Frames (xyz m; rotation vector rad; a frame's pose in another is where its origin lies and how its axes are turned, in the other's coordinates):
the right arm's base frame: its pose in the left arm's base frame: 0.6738 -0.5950 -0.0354 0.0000 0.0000 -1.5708
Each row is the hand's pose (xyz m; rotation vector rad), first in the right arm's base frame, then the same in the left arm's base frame.
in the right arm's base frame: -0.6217 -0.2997 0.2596 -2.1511 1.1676 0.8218
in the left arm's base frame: 0.3741 0.0267 0.2242 -0.6514 2.1980 0.0528
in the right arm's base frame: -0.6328 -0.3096 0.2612 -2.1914 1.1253 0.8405
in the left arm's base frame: 0.3642 0.0378 0.2258 -0.7035 2.1888 0.0805
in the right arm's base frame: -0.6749 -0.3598 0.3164 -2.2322 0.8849 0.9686
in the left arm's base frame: 0.3140 0.0799 0.2810 -0.8763 2.0275 0.1527
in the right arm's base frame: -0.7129 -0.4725 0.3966 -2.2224 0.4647 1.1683
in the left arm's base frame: 0.2013 0.1179 0.3612 -1.1195 1.7114 0.2515
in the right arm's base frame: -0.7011 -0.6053 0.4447 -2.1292 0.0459 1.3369
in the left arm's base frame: 0.0685 0.1061 0.4093 -1.3050 1.3625 0.3267
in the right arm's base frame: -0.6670 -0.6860 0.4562 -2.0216 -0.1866 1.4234
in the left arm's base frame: -0.0122 0.0720 0.4208 -1.3729 1.1409 0.3551
